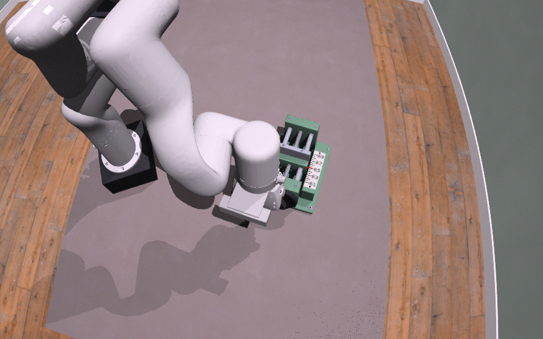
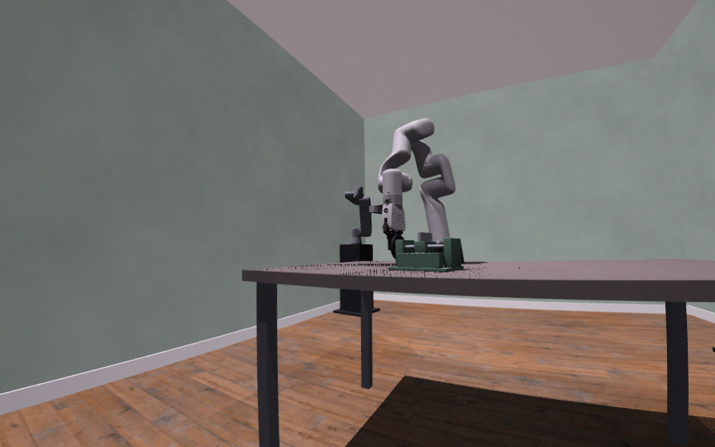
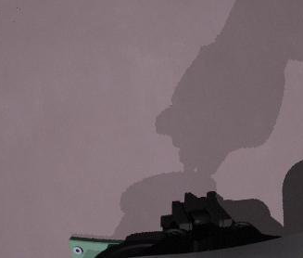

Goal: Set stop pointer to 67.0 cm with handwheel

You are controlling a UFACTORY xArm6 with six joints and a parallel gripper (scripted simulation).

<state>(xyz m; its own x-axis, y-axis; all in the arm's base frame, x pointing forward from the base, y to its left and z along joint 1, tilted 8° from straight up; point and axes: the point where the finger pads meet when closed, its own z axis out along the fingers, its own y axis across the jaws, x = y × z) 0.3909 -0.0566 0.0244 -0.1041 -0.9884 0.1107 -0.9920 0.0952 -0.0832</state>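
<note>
Right now the black handwheel is 20 mm to the left of my hand and 10 mm ahead of it. Round my hand: stop block (140 mm to the left, 60 mm ahead).
</note>
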